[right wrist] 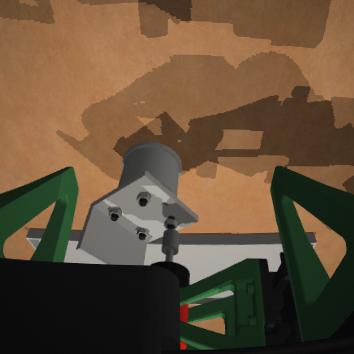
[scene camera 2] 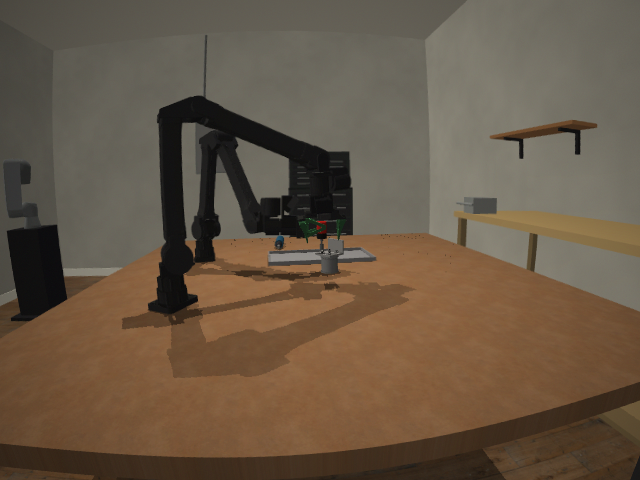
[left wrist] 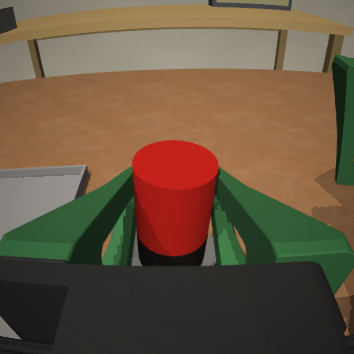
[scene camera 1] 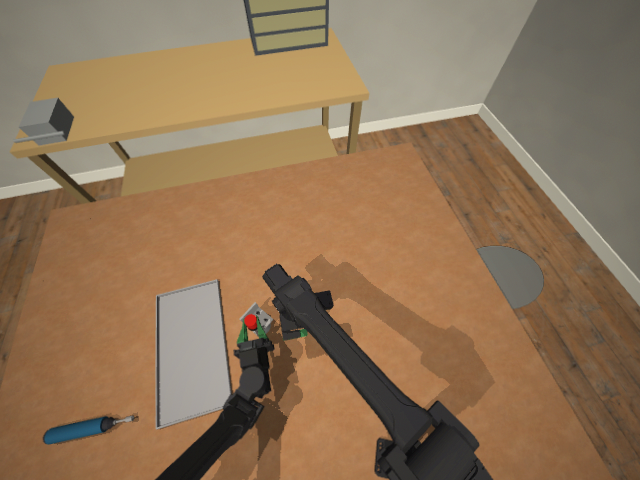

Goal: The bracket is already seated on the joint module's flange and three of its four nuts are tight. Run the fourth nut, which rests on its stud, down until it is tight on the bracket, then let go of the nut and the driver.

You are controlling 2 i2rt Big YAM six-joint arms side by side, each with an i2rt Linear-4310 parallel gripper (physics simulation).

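Where they show: left gripper, fingertip midpoint: (scene camera 2: 325,226) (left wrist: 173,177) (scene camera 1: 250,317); right gripper, fingertip midpoint: (right wrist: 174,177) (scene camera 2: 323,241); left arm's base, link origin: (scene camera 2: 205,259); right arm's base, link origin: (scene camera 2: 173,305).
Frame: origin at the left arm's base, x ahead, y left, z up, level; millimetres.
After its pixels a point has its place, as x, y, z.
The light grey bracket (right wrist: 112,242) @[472, -352, 88] (scene camera 2: 336,246) @[472, -353, 85] sits on the grey joint module (right wrist: 152,164) @[433, -387, 30] (scene camera 2: 329,265) @[435, -388, 28]. In the right wrist view, three nuts sit on it: one nut (right wrist: 143,199) @[435, -387, 72], a second nut (right wrist: 114,215) @[466, -371, 73] and a third nut (right wrist: 142,233) @[449, -340, 71]. The fourth nut (right wrist: 171,221) @[418, -359, 74] is at the bracket's right corner, with the driver's socket (right wrist: 170,241) @[418, -354, 91] right at it; whether it is engaged is unclear. My left gripper (left wrist: 173,177) @[432, -354, 157] is shut on the upright driver's red handle (left wrist: 174,200) @[403, -350, 169] (scene camera 1: 250,321) @[415, -352, 174] (scene camera 2: 321,227) @[414, -368, 156]. My right gripper (right wrist: 174,177) @[393, -458, 125] is open, with nothing between its fingers, above the bracket.
A grey tray (scene camera 1: 156,361) @[466, -17, 15] lies left of the bracket in scene camera 1. A blue-handled tool (scene camera 1: 77,429) @[361, 202, 41] (scene camera 2: 279,241) @[350, 132, 35] lies on the table beyond it, lower left. The right arm reaches in close beside the left gripper and bracket.
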